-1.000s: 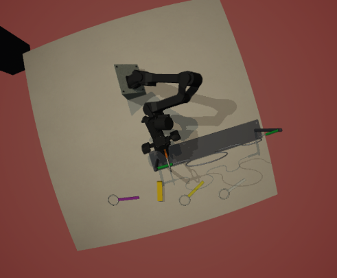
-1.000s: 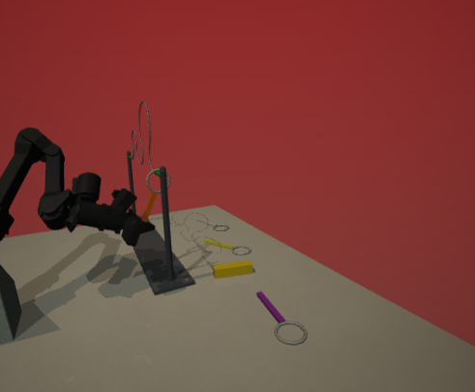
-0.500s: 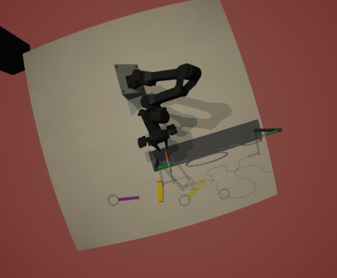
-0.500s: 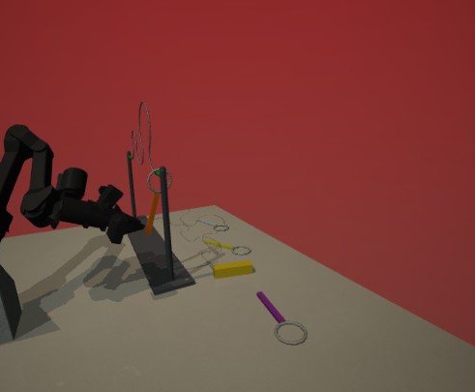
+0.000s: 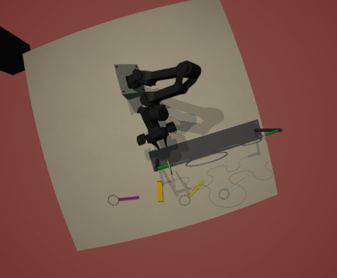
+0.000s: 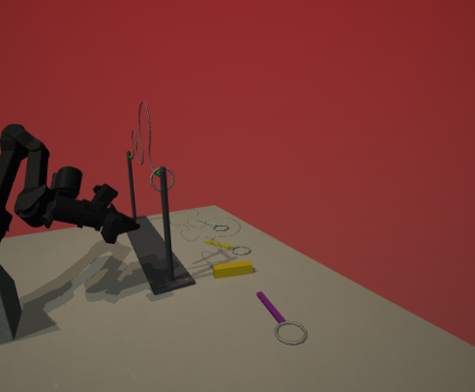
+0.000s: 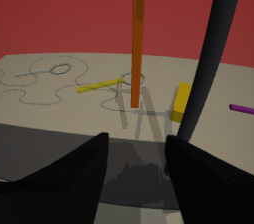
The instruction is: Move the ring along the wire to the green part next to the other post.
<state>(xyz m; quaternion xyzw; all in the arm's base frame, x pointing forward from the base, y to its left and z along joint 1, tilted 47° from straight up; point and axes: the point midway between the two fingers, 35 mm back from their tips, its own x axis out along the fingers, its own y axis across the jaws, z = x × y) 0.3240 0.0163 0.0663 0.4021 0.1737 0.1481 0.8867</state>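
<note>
My gripper tip is 70 mm below the orange-handled ring, 70 mm short of it and 10 mm to the right of it. From my gripper tip the other things lie so: purple-handled ring: 310 mm to the right, 230 mm ahead, 160 mm below; yellow-handled ring: 310 mm ahead, 160 mm below, 70 mm to the left; yellow block: 240 mm ahead, 150 mm below, 80 mm to the right.
</note>
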